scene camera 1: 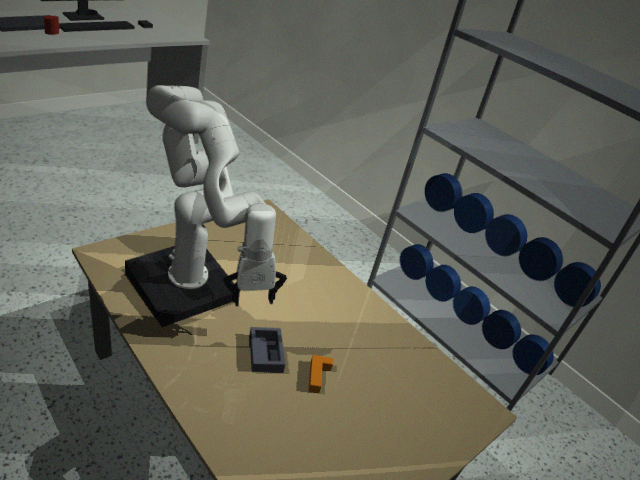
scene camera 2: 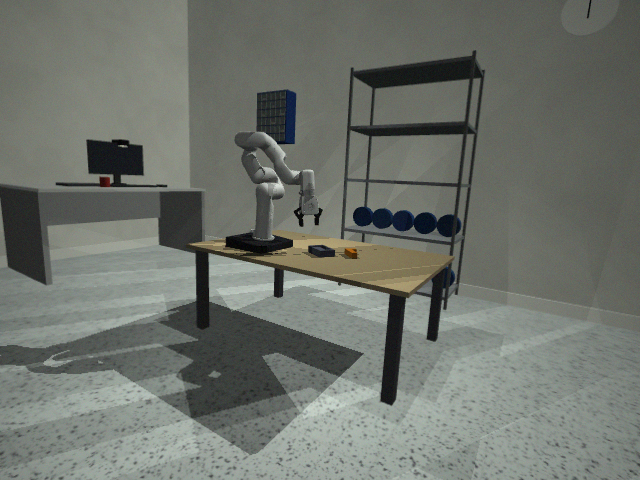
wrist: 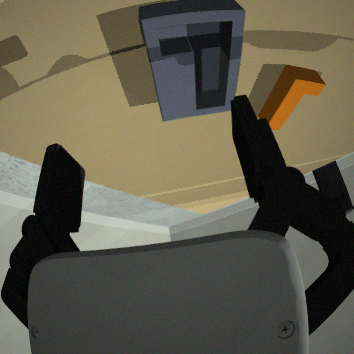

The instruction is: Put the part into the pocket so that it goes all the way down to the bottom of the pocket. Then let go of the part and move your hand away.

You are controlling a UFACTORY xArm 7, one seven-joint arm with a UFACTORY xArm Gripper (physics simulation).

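Frame: origin at the arm's base, x ahead, y left, z up, level; millimetres.
Seen in the pictures: gripper, fingertip midpoint: (scene camera 1: 253, 302) (scene camera 2: 309, 225) (wrist: 144, 135); arm's base, origin of the base link: (scene camera 1: 188, 274) (scene camera 2: 263, 238).
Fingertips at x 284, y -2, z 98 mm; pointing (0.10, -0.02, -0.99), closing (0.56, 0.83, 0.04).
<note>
Offsets run from my fingertips to a thing's top centre. Level surfaces: height alone.
The orange L-shaped part @(239 mm ahead, 56 mm left, 115 mm down) (scene camera 1: 315, 374) (scene camera 2: 351, 253) (wrist: 290, 100) lies flat on the table, apart from the block. The grey-blue block @(76 mm ahead, 1 mm left, 109 mm down) (scene camera 1: 267, 368) (scene camera 2: 321, 251) (wrist: 175, 90) stands on the table to the part's left in scene camera 1 and the wrist view. Its L-shaped pocket is open at the top and empty, with its inside partly in shadow. My gripper (scene camera 1: 254, 302) (scene camera 2: 309, 225) (wrist: 144, 135) is open and empty. It hangs high above the table, on the robot-base side of the block, with its fingers pointing down. It touches neither the part nor the block.
The arm stands on a black base plate (scene camera 1: 155, 294) (scene camera 2: 248, 243) at one end of the wooden table @(145 mm down) (scene camera 1: 361, 413) (scene camera 2: 361, 266). A shelf rack (scene camera 1: 410, 170) (scene camera 2: 347, 155) with blue discs stands beyond the table. A desk (scene camera 1: 170, 38) (scene camera 2: 180, 190) stands farther back.
</note>
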